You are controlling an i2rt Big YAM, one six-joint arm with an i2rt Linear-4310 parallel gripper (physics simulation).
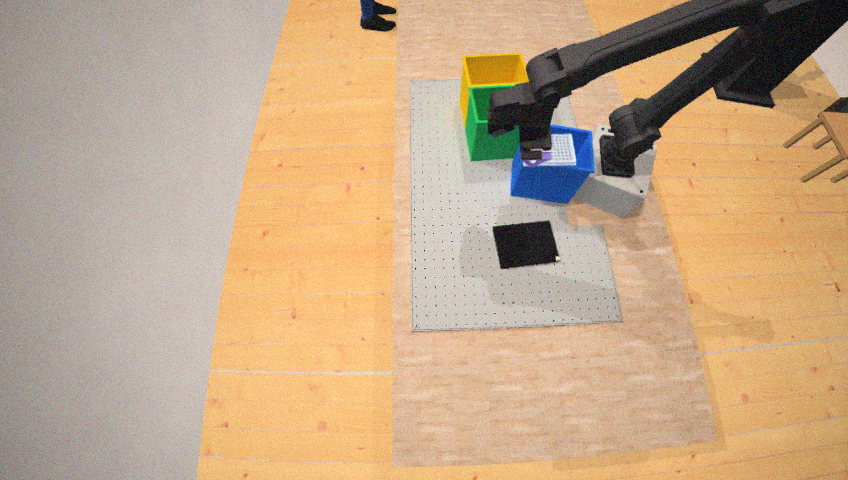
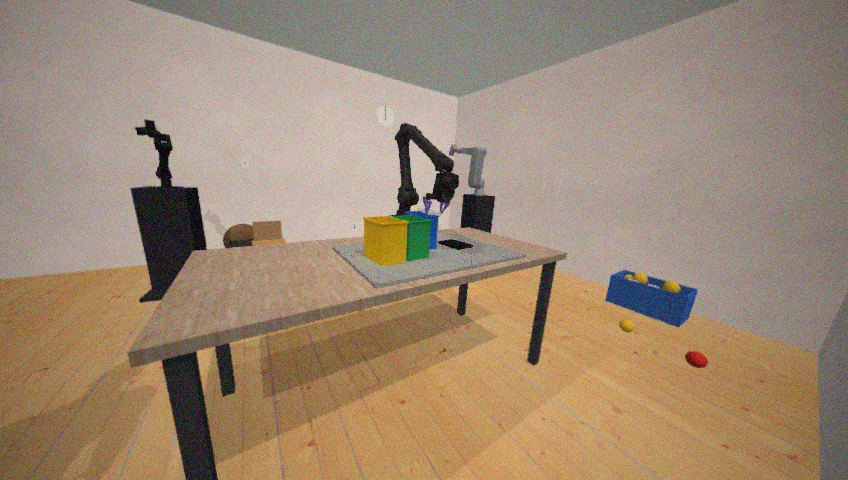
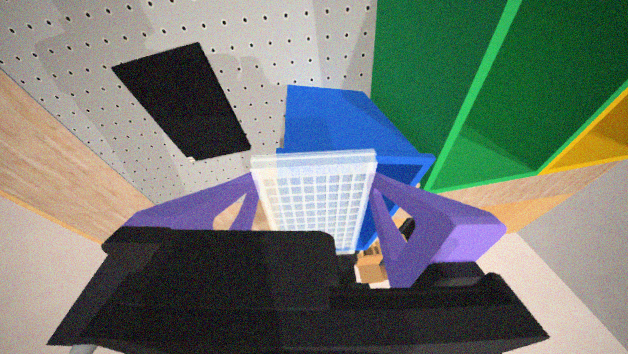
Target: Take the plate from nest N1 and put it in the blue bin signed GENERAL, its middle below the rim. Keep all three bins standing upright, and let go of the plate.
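Pixels of known places: gripper, fingertip midpoint: (image 1: 530, 151) (image 2: 433, 214) (image 3: 313, 177); arm's base, origin of the base link: (image 1: 615, 157).
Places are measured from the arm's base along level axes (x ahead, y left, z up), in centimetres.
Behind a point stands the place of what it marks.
Note:
A white gridded plate (image 1: 563, 148) @(x 18.1, y 5.8, z 8.5 cm) (image 3: 320, 195) @(x 24.5, y 5.7, z 7.5 cm) is held between the purple fingers of my gripper (image 1: 538, 159) @(x 25.8, y 6.2, z 6.7 cm) (image 2: 436, 205) @(x 25.8, y 6.2, z 6.7 cm) (image 3: 313, 177) @(x 25.8, y 6.2, z 6.7 cm), which is shut on its two sides. The plate is over the mouth of the blue bin (image 1: 550, 183) @(x 18.1, y 9.0, z -2.7 cm) (image 2: 433, 233) @(x 27.0, y 6.3, z -3.3 cm) (image 3: 335, 120) @(x 26.8, y 3.3, z -0.8 cm), near its rim, and hides much of the opening. I cannot tell exactly how high it is above the rim. The blue bin stands upright. The green bin (image 1: 491, 141) @(x 34.3, y -3.2, z -2.8 cm) (image 2: 419, 240) @(x 40.3, y -8.2, z -3.0 cm) (image 3: 420, 75) @(x 31.6, y -3.7, z 0.0 cm) and the yellow bin (image 1: 493, 70) @(x 34.5, y -28.4, z 0.4 cm) (image 2: 385, 240) @(x 43.7, y -25.4, z -1.1 cm) (image 3: 600, 135) @(x 27.4, y -29.4, z 2.5 cm) stand upright beside it. The sign GENERAL cannot be read.
A black flat pad (image 1: 526, 244) @(x 22.8, y 23.8, z -10.8 cm) (image 2: 455, 244) @(x 25.4, y 21.8, z -10.8 cm) (image 3: 185, 105) @(x 24.4, y 23.7, z -10.8 cm) lies on the grey perforated board (image 1: 440, 285) @(x 45.0, y 37.0, z -11.9 cm) (image 2: 380, 278) @(x 56.6, y -31.4, z -11.9 cm) (image 3: 260, 45) @(x 31.8, y 11.8, z -11.9 cm). The arm's grey base block (image 1: 615, 196) @(x -1.0, y 9.7, z -4.6 cm) stands close beside the blue bin. The green bin is close to the blue bin's other side.

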